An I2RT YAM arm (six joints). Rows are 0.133 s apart.
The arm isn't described. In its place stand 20 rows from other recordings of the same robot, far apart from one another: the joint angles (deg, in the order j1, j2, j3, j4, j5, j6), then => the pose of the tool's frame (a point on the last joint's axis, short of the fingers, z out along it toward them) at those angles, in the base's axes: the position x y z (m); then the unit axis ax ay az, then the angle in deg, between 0 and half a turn.
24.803, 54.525, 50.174, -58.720, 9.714, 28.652 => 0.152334 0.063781 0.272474 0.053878 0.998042 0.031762 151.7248
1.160, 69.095, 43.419, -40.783, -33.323, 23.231 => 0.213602 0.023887 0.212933 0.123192 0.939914 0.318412 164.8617
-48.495, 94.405, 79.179, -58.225, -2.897, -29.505 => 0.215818 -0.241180 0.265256 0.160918 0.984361 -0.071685 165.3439
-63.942, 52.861, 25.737, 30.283, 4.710, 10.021 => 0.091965 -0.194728 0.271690 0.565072 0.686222 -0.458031 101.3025
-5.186, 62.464, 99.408, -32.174, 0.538, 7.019 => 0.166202 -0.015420 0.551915 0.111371 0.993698 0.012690 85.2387
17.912, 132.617, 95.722, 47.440, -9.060, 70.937 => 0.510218 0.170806 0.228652 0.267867 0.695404 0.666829 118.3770
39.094, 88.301, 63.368, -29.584, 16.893, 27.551 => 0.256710 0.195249 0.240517 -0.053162 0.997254 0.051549 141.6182
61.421, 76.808, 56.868, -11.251, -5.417, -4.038 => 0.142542 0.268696 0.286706 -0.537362 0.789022 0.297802 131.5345
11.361, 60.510, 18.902, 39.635, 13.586, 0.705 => 0.218913 0.035456 0.221734 0.021586 0.999626 -0.016803 91.9345
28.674, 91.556, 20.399, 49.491, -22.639, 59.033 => 0.223636 0.137924 0.125462 0.110625 0.846886 0.520141 146.9314
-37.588, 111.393, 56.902, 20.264, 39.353, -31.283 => 0.296372 -0.256625 0.137620 0.206988 0.838431 -0.504172 157.5172
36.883, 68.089, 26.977, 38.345, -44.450, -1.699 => 0.180861 0.166879 0.237742 -0.549878 0.642383 0.533834 116.5357
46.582, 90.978, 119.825, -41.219, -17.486, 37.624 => 0.209148 0.236593 0.525092 -0.167723 0.822084 0.544102 135.3039
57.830, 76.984, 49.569, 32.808, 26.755, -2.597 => 0.179137 0.254696 0.321117 -0.257836 0.925454 0.277590 89.5736
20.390, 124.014, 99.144, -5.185, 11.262, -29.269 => 0.479964 0.170985 0.229182 -0.364031 0.920609 -0.141280 121.4368
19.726, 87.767, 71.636, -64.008, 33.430, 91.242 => 0.269717 0.075876 0.264692 0.602235 0.792211 -0.098564 147.1514
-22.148, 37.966, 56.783, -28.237, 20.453, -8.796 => 0.116021 -0.060655 0.394158 0.246504 0.896670 -0.367720 109.4930
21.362, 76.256, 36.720, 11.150, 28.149, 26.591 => 0.264216 0.085310 0.210156 0.192795 0.981152 0.013085 114.7981
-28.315, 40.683, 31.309, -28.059, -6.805, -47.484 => 0.141212 -0.071291 0.238424 -0.189252 0.950011 -0.248320 135.1478
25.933, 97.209, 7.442, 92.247, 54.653, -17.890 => 0.200322 0.065125 0.134754 0.104515 0.926035 -0.362679 97.0441
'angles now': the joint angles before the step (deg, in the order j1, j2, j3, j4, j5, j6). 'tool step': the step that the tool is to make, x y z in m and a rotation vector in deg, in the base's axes. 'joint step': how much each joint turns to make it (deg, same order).
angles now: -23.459, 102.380, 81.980, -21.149, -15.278, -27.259
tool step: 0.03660, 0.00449, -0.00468, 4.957, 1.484, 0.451
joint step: 2.327, 7.815, 9.664, -3.895, -1.342, 4.400
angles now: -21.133, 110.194, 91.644, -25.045, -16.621, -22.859
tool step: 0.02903, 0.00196, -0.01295, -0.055, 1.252, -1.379
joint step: 1.694, 6.483, 6.511, -0.694, 2.551, 1.848
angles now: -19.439, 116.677, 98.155, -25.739, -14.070, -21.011
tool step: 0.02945, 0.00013, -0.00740, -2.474, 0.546, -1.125
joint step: 1.398, 6.723, 8.559, -1.569, 3.564, -0.053
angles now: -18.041, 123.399, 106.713, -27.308, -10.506, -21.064
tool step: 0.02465, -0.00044, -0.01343, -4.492, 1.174, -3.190
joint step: 1.231, 6.206, 7.038, -0.642, 6.401, -0.279
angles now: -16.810, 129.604, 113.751, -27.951, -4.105, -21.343
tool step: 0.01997, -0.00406, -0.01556, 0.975, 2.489, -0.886
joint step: 0.243, 7.034, 9.330, -4.897, 0.641, 0.956
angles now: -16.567, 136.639, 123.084, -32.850, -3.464, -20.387
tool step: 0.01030, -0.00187, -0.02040, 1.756, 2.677, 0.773
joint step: 0.044, 4.902, 5.026, -3.185, -1.172, 0.076
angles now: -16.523, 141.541, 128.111, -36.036, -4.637, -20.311
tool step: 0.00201, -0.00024, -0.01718, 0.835, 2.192, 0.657
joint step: 0.000, 1.990, 0.389, -0.771, -0.554, -0.397
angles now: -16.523, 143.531, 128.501, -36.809, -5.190, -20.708
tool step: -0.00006, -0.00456, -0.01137, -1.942, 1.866, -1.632
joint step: -0.280, 1.203, -0.006, -0.047, 2.724, -0.388
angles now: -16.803, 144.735, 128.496, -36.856, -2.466, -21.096
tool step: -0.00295, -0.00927, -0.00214, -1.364, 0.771, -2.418
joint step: -0.869, 0.167, -0.085, -0.071, 2.154, 0.326
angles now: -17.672, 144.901, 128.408, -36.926, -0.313, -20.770
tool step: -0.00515, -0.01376, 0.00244, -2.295, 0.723, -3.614
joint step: -1.308, -0.234, 0.106, -0.314, 3.306, 0.417
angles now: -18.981, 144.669, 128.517, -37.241, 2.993, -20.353
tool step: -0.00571, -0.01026, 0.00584, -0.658, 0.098, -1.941
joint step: -1.138, -0.800, -0.188, -0.499, 1.003, 0.255
